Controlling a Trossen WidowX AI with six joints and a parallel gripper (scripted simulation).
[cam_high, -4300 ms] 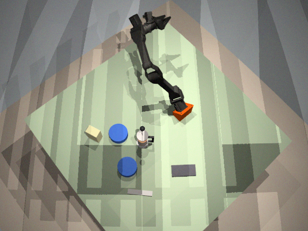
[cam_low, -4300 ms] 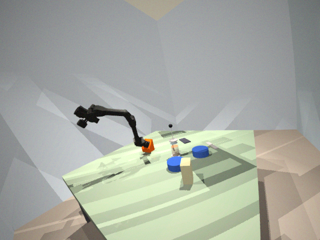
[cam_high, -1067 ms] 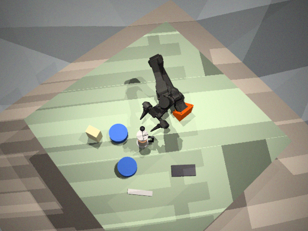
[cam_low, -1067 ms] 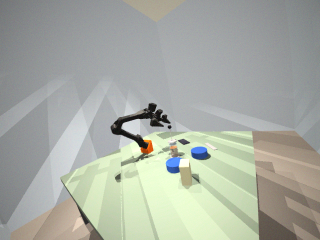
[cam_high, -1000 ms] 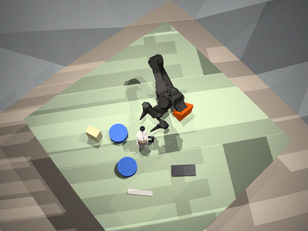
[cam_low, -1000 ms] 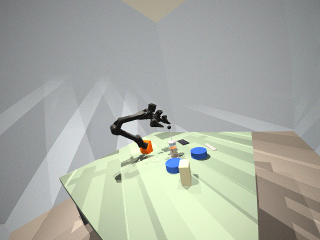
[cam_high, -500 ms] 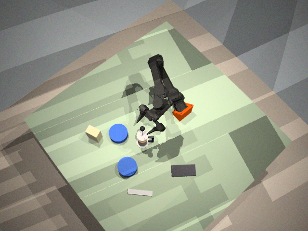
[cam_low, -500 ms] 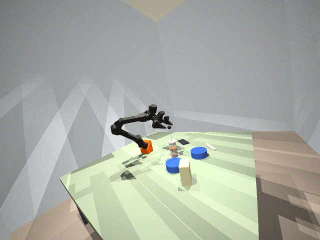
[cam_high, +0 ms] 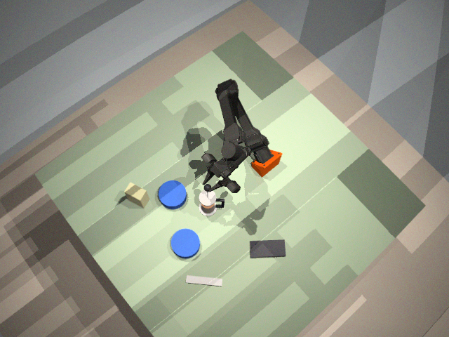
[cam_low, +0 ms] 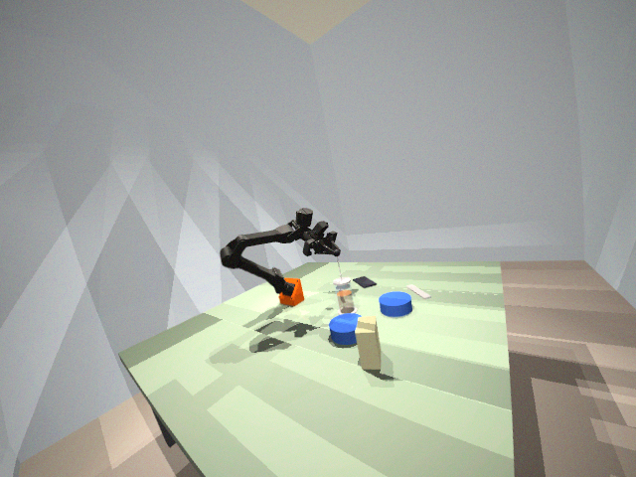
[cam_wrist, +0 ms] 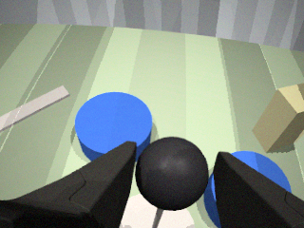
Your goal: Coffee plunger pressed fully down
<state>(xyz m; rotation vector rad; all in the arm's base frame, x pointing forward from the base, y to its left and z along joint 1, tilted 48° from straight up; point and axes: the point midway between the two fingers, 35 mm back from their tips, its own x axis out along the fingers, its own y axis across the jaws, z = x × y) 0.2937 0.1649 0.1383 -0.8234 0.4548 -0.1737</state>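
Right now the coffee press is 2 cm behind my gripper tip, 1 cm to the left of it and 13 cm below it. From my gripper tip the other things lie so: dark flat plate: 10 cm behind, 30 cm to the left, 25 cm below.
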